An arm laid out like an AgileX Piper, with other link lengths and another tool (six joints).
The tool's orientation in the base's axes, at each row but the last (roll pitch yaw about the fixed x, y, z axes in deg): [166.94, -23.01, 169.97]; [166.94, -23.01, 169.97]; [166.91, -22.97, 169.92]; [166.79, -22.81, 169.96]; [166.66, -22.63, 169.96]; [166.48, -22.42, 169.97]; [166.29, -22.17, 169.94]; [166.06, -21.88, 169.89]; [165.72, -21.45, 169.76]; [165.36, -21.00, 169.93]
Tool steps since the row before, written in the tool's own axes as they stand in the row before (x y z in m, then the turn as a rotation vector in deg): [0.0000, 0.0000, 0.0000, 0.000, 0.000, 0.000]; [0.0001, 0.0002, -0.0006, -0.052, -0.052, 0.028]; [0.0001, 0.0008, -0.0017, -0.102, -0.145, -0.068]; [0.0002, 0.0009, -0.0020, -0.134, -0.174, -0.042]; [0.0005, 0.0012, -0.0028, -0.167, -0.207, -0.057]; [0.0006, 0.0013, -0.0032, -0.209, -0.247, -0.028]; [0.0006, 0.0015, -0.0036, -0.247, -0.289, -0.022]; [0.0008, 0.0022, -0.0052, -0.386, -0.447, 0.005]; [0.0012, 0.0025, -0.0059, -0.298, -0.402, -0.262]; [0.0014, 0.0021, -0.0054, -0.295, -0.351, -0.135]
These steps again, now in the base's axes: [0.0000, 0.0000, 0.0000, 0.000, 0.000, 0.000]; [0.0002, 0.0000, 0.0006, 0.024, -0.049, -0.056]; [0.0007, 0.0003, 0.0017, 0.078, -0.173, -0.009]; [0.0007, 0.0003, 0.0021, 0.091, -0.198, -0.051]; [0.0008, 0.0004, 0.0030, 0.117, -0.239, -0.057]; [0.0008, 0.0004, 0.0034, 0.136, -0.275, -0.108]; [0.0010, 0.0004, 0.0038, 0.158, -0.318, -0.137]; [0.0015, 0.0006, 0.0055, 0.235, -0.481, -0.248]; [0.0014, 0.0007, 0.0063, 0.248, -0.506, 0.035]; [0.0009, 0.0005, 0.0059, 0.221, -0.419, -0.067]
